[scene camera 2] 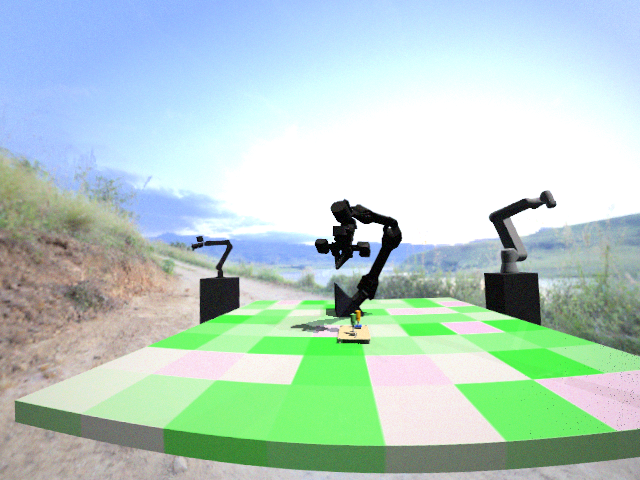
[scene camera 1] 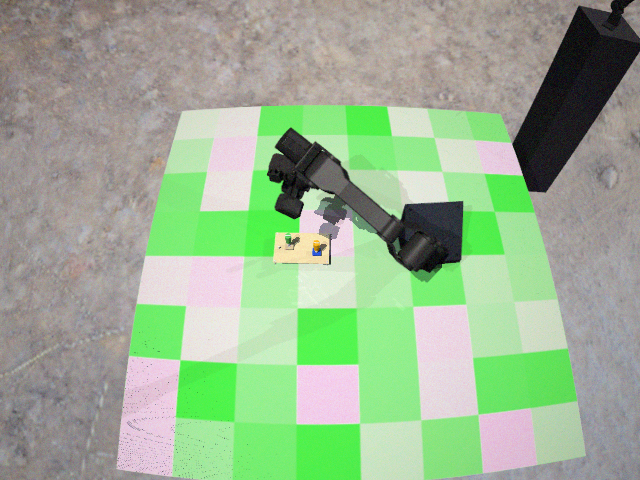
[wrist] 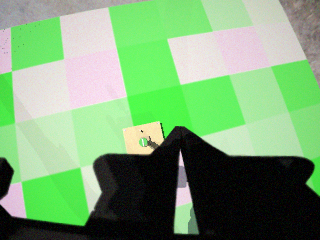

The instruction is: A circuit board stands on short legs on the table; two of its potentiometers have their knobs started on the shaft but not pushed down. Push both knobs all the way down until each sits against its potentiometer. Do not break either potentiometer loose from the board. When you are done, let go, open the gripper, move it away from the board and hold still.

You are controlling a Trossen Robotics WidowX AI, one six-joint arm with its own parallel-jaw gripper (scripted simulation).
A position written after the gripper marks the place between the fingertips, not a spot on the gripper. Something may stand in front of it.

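Observation:
Gripper [scene camera 1: 283, 190] shut, holds nothing. Gripper also in scene camera 2 [scene camera 2: 336, 269], wrist view [wrist: 179, 130].

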